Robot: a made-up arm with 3 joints. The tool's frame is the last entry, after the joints. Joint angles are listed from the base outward.
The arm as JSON. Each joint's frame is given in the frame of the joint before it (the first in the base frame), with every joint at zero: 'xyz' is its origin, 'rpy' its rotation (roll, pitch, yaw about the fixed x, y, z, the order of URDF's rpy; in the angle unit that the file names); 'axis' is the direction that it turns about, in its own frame. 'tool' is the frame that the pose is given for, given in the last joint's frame.
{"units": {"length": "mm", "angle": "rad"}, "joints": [
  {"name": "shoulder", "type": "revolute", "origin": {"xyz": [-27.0, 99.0, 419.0], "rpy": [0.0, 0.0, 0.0]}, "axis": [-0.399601, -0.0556, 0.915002]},
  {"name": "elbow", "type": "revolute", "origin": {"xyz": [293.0, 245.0, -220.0], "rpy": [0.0, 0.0, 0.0]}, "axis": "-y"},
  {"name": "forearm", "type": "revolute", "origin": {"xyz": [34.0, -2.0, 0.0], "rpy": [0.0, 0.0, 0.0]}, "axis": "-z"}
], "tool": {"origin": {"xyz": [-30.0, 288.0, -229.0], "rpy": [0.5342, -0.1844, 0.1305]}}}
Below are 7 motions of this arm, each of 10 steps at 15 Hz.
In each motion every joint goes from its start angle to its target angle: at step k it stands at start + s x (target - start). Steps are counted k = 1, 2, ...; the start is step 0. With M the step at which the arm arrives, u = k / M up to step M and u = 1 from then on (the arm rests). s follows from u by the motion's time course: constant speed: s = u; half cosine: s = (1 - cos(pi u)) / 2; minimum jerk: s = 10 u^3 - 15 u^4 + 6 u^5.
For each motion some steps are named. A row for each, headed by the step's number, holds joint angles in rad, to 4 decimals.
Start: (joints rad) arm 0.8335 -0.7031 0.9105
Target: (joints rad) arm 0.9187 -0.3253 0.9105
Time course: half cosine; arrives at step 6
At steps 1, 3, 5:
1: 0.8392 -0.6778 0.9105
3: 0.8761 -0.5142 0.9105
5: 0.9130 -0.3506 0.9105

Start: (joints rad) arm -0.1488 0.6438 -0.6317
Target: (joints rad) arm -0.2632 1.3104 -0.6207
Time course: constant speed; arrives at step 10
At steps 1, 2, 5, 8, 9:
1: -0.1602 0.7105 -0.6306
2: -0.1717 0.7771 -0.6295
5: -0.2060 0.9771 -0.6262
8: -0.2403 1.1771 -0.6229
9: -0.2518 1.2437 -0.6218

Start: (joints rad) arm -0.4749 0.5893 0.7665
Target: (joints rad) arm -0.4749 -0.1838 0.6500
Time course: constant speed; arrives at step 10
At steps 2, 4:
2: -0.4749 0.4347 0.7432
4: -0.4749 0.2801 0.7199

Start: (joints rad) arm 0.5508 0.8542 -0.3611
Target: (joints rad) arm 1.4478 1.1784 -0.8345
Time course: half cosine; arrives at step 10
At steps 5, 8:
5: 0.9993 1.0163 -0.5978
8: 1.3621 1.1474 -0.7893

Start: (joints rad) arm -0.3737 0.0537 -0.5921
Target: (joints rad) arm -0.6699 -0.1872 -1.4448
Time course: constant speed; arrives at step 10
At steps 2, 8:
2: -0.4329 0.0055 -0.7626
8: -0.6107 -0.1390 -1.2743

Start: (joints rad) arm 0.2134 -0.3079 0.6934
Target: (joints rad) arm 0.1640 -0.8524 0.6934
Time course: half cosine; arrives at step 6
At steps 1, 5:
1: 0.2101 -0.3444 0.6934
5: 0.1673 -0.8159 0.6934

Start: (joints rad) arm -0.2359 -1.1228 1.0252
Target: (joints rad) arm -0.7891 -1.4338 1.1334
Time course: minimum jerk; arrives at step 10
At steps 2, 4, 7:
2: -0.2679 -1.1408 1.0315
4: -0.4115 -1.2215 1.0595
7: -0.6989 -1.3831 1.1158

